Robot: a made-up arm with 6 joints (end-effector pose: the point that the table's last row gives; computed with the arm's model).
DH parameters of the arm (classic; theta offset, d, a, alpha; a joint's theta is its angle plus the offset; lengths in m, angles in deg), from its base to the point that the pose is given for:
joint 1: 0 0.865 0.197 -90
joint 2: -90 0 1.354 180
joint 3: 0 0 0.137 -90
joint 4: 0 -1.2 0 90
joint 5: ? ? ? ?
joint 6: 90 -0.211 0 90
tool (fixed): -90 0 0 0
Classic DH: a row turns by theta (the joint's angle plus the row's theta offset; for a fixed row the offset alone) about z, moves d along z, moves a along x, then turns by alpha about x.
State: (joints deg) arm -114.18 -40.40 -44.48 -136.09 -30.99 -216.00
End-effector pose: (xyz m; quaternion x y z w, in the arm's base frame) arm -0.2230 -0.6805 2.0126 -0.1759 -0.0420 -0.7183 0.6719
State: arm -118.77 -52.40 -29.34 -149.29 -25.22 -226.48
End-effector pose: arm -0.1138 -0.3026 2.4331 -0.2572 -0.2730 -0.7042 0.6028
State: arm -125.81 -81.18 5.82 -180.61 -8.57 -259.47
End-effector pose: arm 0.7226 1.0021 2.4881 -0.3081 -0.6436 -0.2408 0.6579
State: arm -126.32 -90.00 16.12 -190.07 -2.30 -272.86
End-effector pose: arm 0.9988 1.3612 2.1800 -0.2449 -0.6388 -0.0374 0.7284
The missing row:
joint 5: 0 0 0 -90
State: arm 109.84 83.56 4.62 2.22 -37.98 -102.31
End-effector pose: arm -0.6101 1.7059 -0.3227 -0.2141 0.6342 -0.0990 0.7363
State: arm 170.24 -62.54 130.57 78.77 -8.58 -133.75
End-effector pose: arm 2.3180 -0.3674 1.0424 -0.8749 0.0558 0.0818 0.4742
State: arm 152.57 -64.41 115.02 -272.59 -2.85 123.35
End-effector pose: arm 2.1671 -1.1130 1.3273 -0.2606 0.0508 -0.2068 0.9417
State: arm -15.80 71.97 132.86 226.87 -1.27 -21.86
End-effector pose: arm 1.9720 -0.5545 2.5850 0.8147 -0.2184 0.4717 0.2571
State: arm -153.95 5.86 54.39 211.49 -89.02 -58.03
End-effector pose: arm -0.7555 -0.4920 3.3237 0.6005 -0.3006 0.1143 0.7321
